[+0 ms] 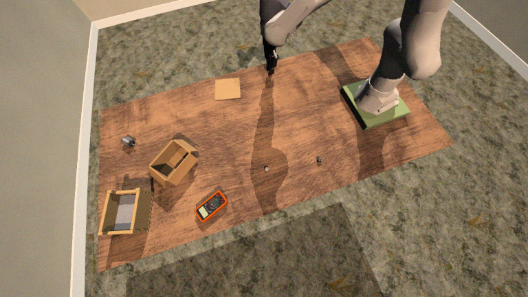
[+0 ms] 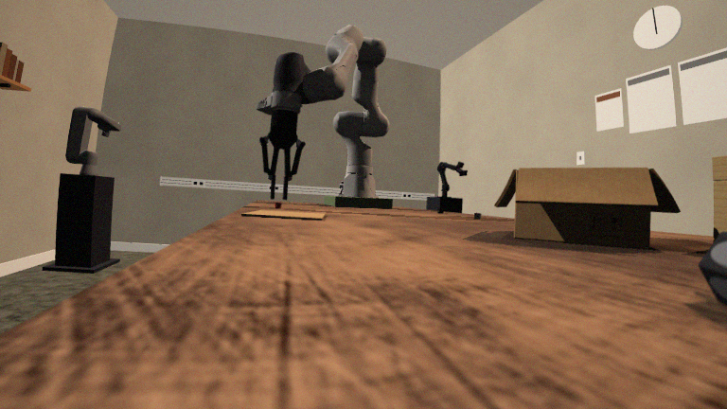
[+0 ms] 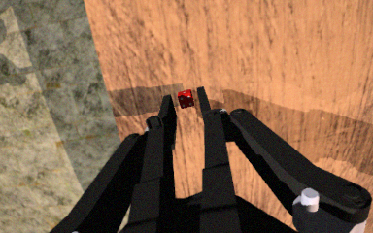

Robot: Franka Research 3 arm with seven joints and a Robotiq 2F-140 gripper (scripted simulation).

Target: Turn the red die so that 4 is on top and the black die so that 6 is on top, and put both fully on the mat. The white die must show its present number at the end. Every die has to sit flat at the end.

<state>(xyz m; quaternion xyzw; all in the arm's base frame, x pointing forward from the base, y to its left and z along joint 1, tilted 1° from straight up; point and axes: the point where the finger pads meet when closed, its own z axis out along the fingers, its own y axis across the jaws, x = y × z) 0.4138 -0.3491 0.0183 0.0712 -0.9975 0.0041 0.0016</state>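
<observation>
The red die lies 50 mm below my hand. Round my hand: tan mat: 260 mm ahead, 20 mm to the left, 60 mm below; white die: 190 mm ahead, 520 mm to the left, 50 mm below; black die: 60 mm behind, 550 mm to the left, 50 mm below.
</observation>
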